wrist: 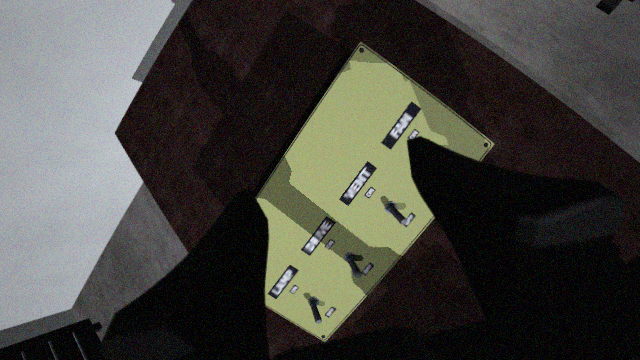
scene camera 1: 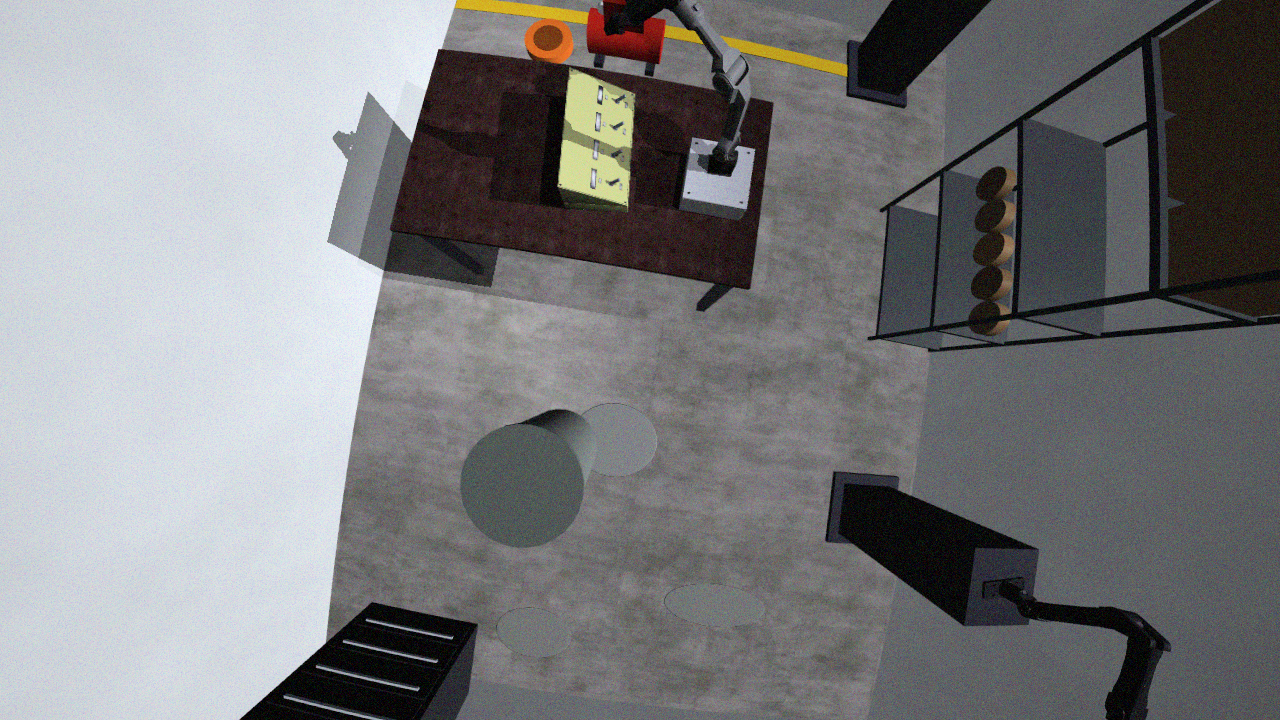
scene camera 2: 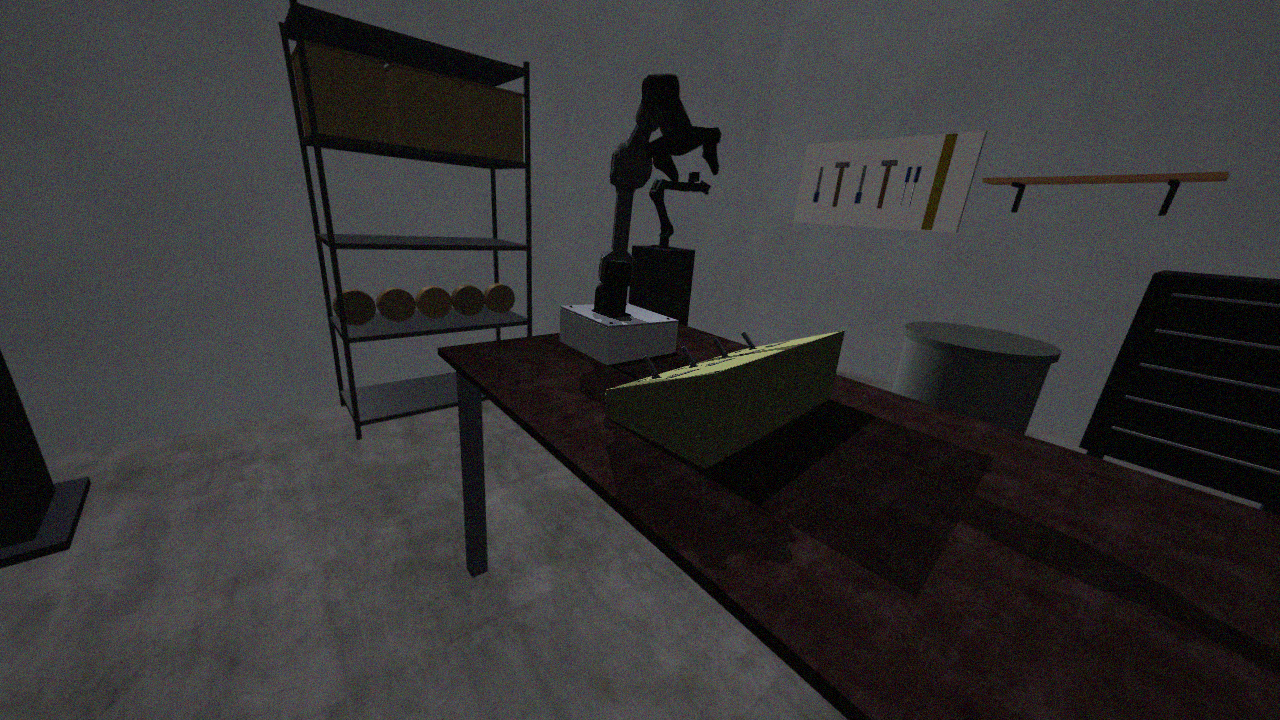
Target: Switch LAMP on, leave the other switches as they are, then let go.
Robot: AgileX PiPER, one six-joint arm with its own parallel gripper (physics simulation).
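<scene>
The yellow-green switch panel (scene camera 1: 581,192) (scene camera 2: 733,402) (wrist: 325,130) slopes on the dark table (scene camera 1: 662,246) (scene camera 2: 1029,617). The LAMP label (wrist: 283,282) is at the panel's lower-left end in the wrist view. The LAMP lever (scene camera 1: 614,182) (scene camera 2: 749,340) (wrist: 315,310) leans to its OFF side. The DRIVE lever (wrist: 354,265) and VENT lever (wrist: 396,212) also lean to OFF. The FAN label (wrist: 401,125) shows, but its lever is hidden behind a finger in the wrist view. My gripper (scene camera 2: 691,168) (wrist: 332,182) is open and empty, high above the panel, touching no lever.
My arm stands on a white base box (scene camera 1: 716,192) (scene camera 2: 617,338). An orange ring (scene camera 1: 563,51) and a red tank (scene camera 1: 640,46) are beyond the table edge. A grey bin (scene camera 1: 521,484) (scene camera 2: 975,358) and a second arm on a black pedestal (scene camera 1: 930,555) (scene camera 2: 662,277) stand apart.
</scene>
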